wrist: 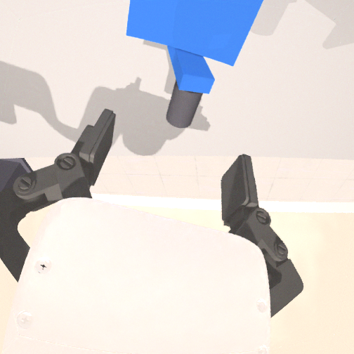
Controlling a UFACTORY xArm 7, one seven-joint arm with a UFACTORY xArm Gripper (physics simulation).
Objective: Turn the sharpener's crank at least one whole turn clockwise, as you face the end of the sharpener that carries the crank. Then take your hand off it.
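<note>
The blue sharpener body (pixel 195 25) is at the top of the wrist view, partly cut off by the frame's edge. Its blue crank arm (pixel 192 70) sticks out from under the body toward the gripper. A dark grey cylindrical crank handle (pixel 183 108) is at the end of the arm. My gripper (pixel 174 146) is wide open. Its two fingertips stand well apart, one to the left and one to the right of the handle in the picture, and neither touches it.
A light grey surface (pixel 290 110) lies beneath the sharpener, with shadows of the arm and sharpener across it. A pale tiled band and a white strip (pixel 320 206) run across the middle of the view. A dark object (pixel 12 172) shows at the left edge.
</note>
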